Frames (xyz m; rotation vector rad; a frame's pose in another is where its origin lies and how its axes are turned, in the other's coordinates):
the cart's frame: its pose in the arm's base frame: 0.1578 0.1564 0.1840 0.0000 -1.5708 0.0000
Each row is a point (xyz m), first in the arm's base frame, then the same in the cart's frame.
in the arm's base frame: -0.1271 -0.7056 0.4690
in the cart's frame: 0.2850 -0.8620 0.2849
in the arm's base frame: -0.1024 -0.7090 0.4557
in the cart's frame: 0.2717 -0.8654 0.2602
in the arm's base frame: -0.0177 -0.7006 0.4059
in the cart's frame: 0.2219 -0.8570 0.1755
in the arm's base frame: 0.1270 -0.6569 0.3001
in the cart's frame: 0.1161 -0.8133 0.0308
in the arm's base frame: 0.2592 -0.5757 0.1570
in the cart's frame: -0.0270 -0.7321 -0.1014
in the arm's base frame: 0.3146 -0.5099 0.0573
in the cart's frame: -0.1267 -0.6663 -0.1568
